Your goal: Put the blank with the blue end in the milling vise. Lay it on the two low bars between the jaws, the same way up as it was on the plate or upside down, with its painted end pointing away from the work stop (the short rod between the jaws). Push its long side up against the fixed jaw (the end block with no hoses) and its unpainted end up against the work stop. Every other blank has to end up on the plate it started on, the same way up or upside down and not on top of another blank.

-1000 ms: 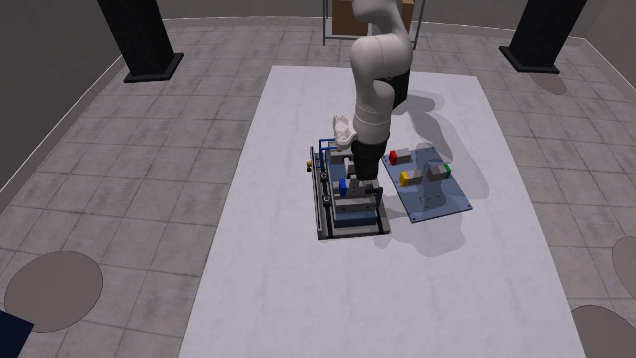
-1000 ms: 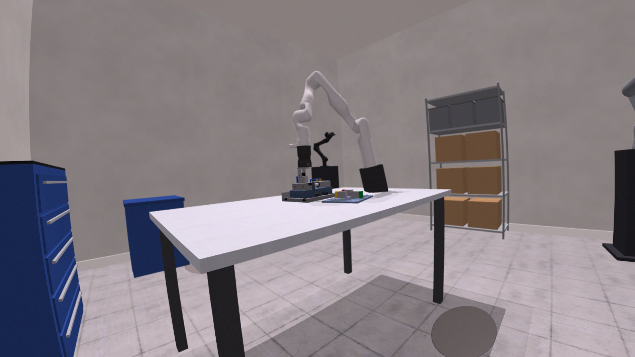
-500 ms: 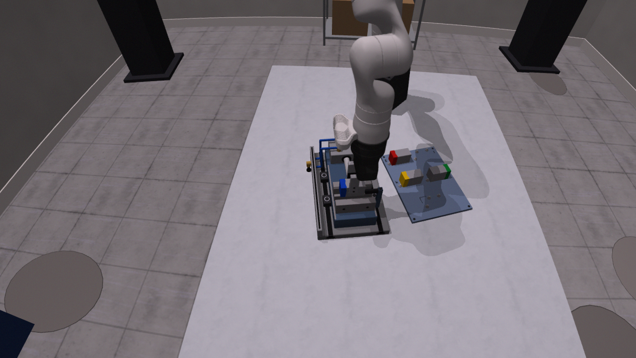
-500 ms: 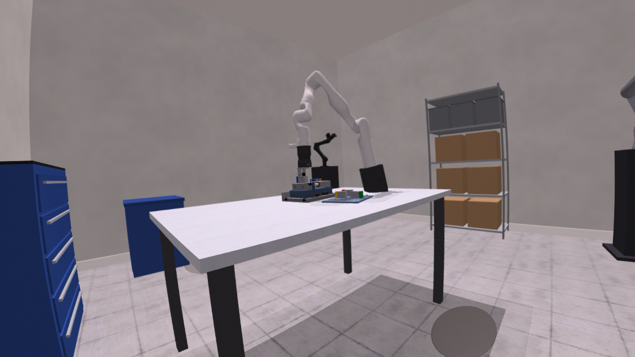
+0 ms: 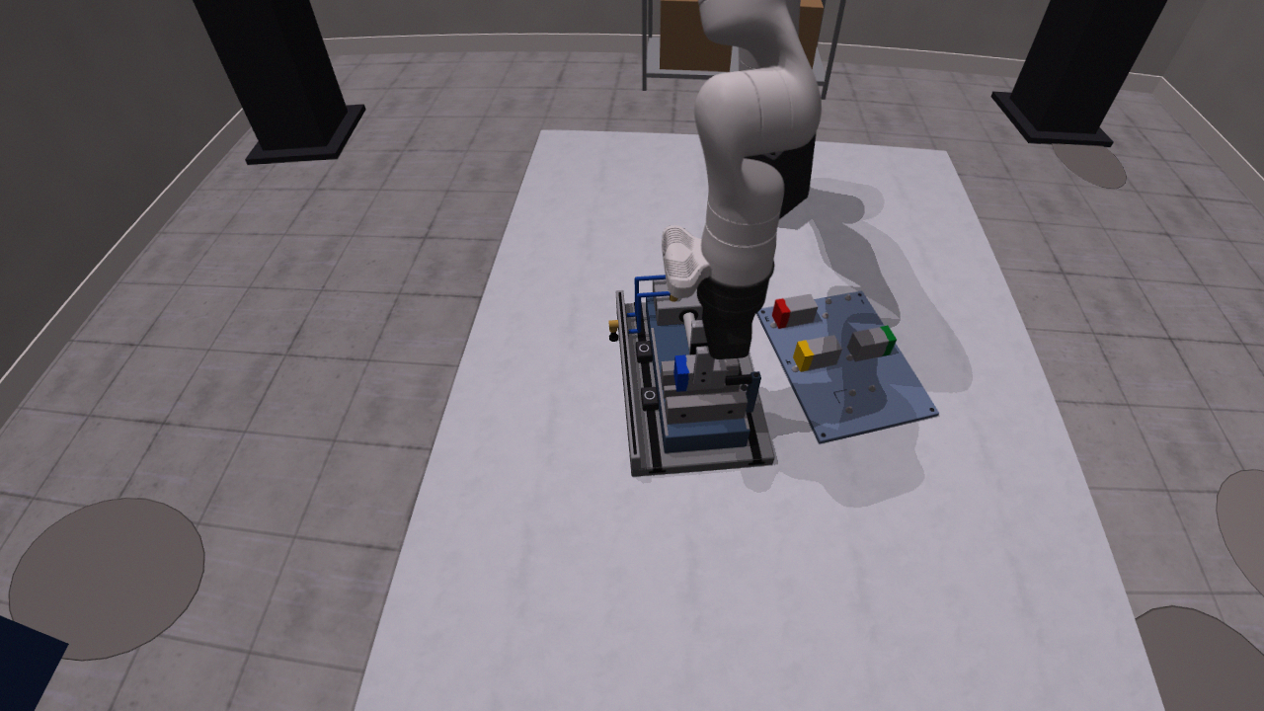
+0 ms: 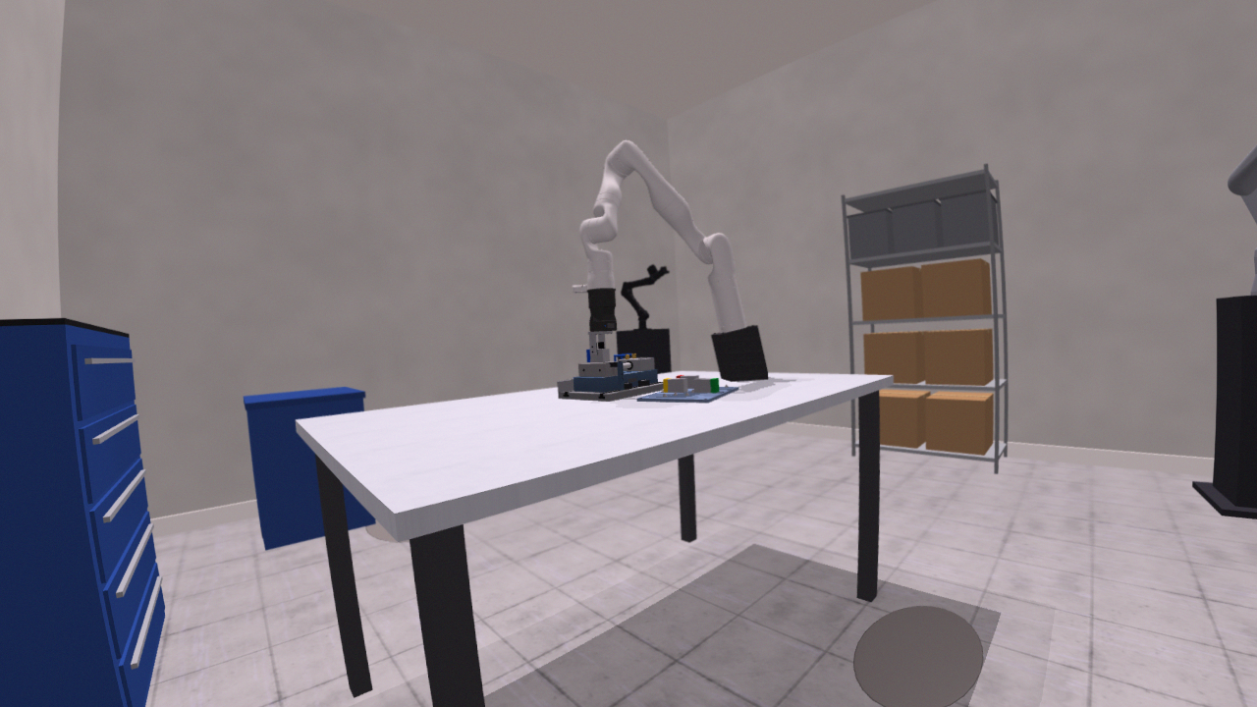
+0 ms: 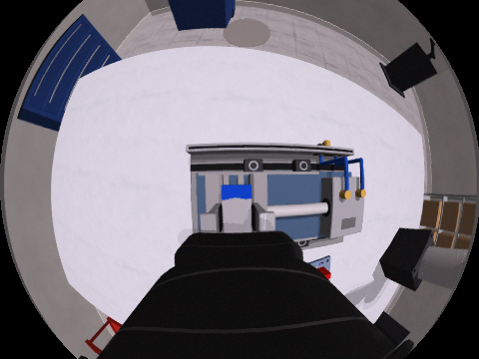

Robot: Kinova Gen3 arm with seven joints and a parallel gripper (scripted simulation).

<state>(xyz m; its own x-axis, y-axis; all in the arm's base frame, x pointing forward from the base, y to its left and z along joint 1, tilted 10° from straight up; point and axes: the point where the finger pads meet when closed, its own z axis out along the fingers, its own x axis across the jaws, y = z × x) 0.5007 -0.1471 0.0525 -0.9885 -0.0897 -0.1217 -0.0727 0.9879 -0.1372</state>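
Now: the blue-ended blank 2 cm below my hand. Also, from my hand: vise base rail (7 cm behind, 9 cm to the right, 10 cm below); work stop rod (1 cm behind, 5 cm to the left, 5 cm below); fixed jaw (3 cm ahead, 1 cm to the left, 6 cm below).
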